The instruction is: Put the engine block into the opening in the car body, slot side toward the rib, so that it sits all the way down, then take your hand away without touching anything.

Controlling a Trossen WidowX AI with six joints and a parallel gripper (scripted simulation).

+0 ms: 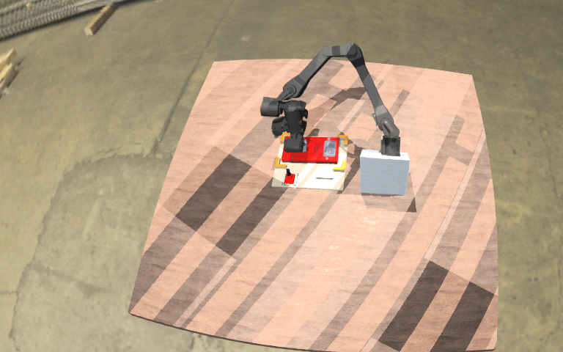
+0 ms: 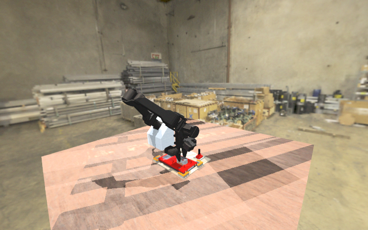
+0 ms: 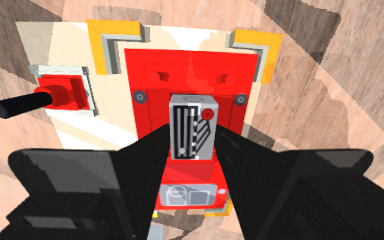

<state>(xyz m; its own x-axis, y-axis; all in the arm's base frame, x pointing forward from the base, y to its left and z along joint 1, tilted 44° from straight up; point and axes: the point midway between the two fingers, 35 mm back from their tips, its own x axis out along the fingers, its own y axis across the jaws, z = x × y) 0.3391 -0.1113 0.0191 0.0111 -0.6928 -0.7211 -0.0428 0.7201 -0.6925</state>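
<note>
The beige base plate lies 4 cm behind my gripper tip, 3 cm to the left of it and 3 cm below it. Round my gripper tip: engine block: 1 cm below.
</note>
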